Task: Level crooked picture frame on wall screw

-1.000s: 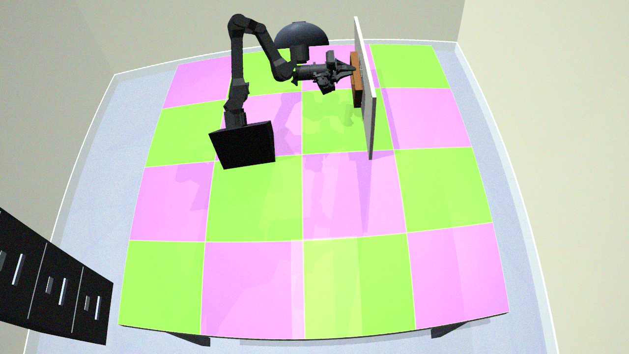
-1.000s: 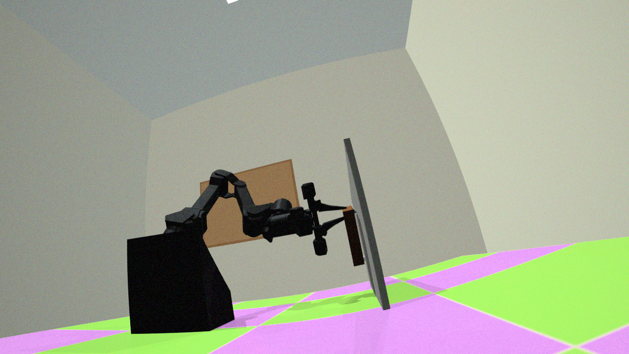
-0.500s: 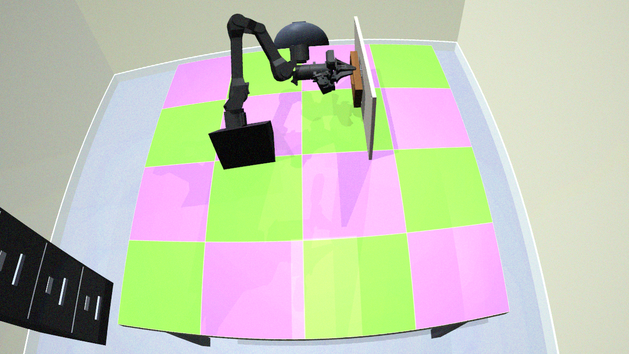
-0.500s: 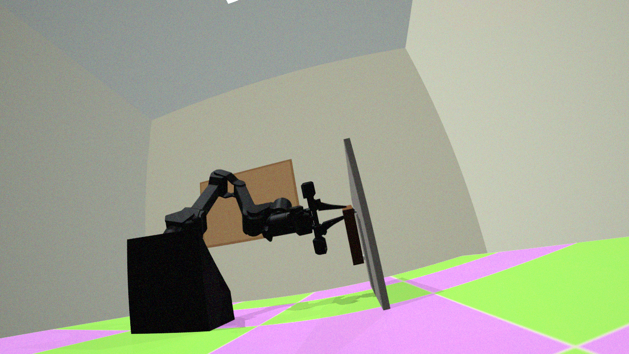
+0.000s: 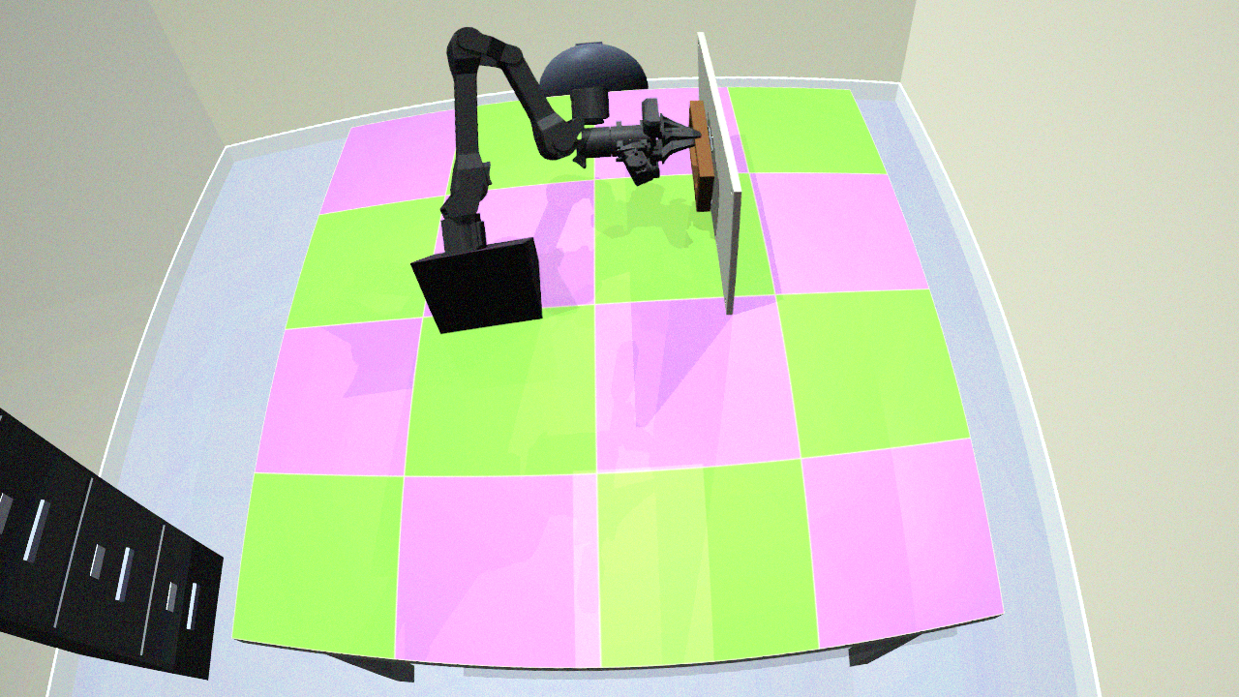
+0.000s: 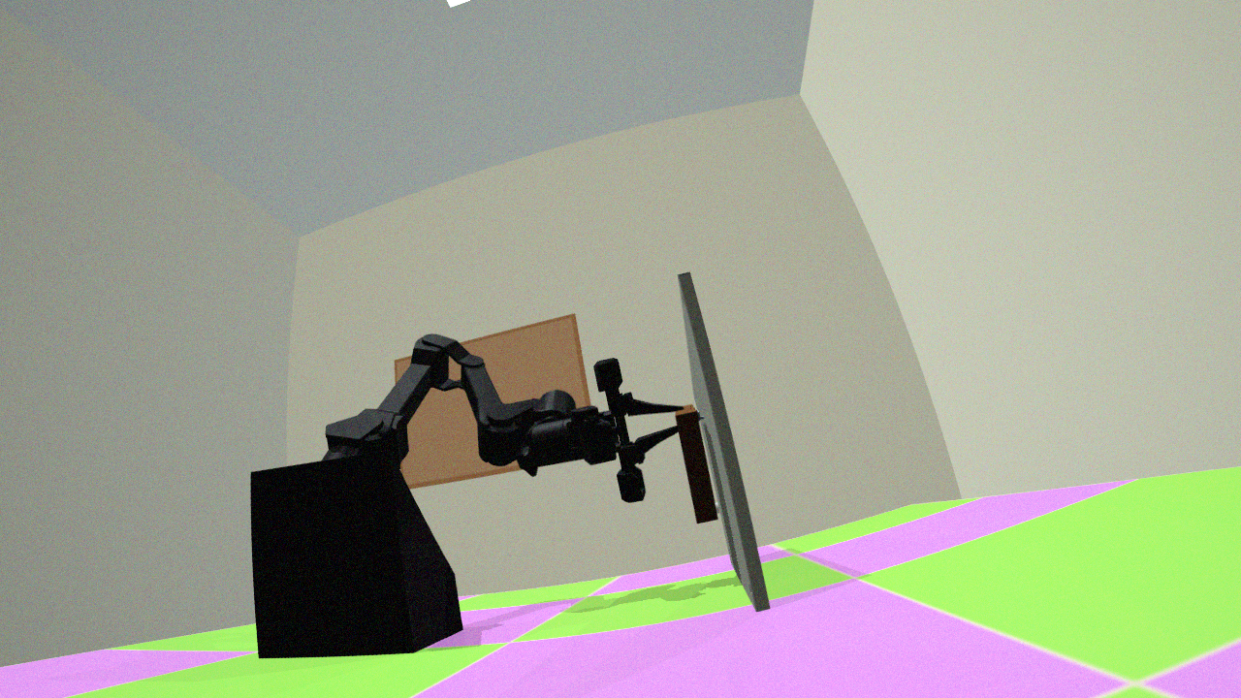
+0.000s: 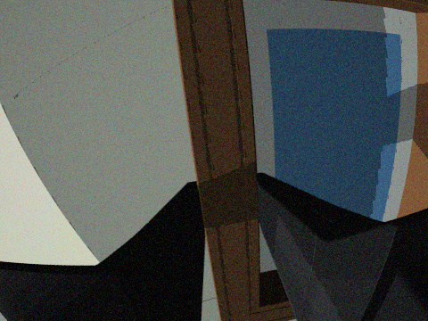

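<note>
The picture frame lies 10 mm ahead of my gripper tip, 10 mm to the left of it and 50 mm below it. The rest, counted from my gripper tip: wall panel 20 mm ahead, 10 mm to the left, 70 mm below.
</note>
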